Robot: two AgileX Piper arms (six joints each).
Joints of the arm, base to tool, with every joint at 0 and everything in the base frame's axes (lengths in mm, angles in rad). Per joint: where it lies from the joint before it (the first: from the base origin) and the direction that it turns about. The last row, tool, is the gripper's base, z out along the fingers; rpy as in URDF.
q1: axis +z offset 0 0 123
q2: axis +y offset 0 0 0
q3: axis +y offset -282.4 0 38.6
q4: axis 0.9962 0 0.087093 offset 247.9 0 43.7
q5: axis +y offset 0 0 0
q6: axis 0.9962 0 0.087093 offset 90.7 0 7.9
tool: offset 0 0 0 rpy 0 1.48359 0
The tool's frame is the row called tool.
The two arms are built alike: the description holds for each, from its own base.
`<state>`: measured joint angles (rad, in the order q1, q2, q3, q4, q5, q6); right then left.
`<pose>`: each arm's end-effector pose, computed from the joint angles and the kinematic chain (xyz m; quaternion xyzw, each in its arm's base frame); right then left.
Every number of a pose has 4 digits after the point. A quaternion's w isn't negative.
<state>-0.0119 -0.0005 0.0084 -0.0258 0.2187 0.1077 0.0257 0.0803 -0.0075 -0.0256 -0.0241 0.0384</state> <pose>0.0560 -0.0012 0.1905 0.0374 0.7537 0.0211 0.6558 0.0630 0.0017 0.2132 -0.0047 0.6933 0.0141 0.7204</pose>
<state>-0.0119 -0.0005 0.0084 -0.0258 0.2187 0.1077 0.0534 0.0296 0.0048 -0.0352 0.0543 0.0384</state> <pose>0.0560 -0.0012 0.1905 0.0374 0.7537 0.0211 0.6558 0.0591 0.0030 0.2049 -0.0171 0.7074 0.0193 0.7063</pose>
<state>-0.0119 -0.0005 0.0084 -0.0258 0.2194 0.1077 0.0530 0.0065 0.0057 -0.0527 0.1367 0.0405</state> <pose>0.0560 -0.0012 0.1905 0.0375 0.7539 0.0210 0.6556 0.0571 0.0024 0.1985 -0.0211 0.7282 0.0115 0.6849</pose>
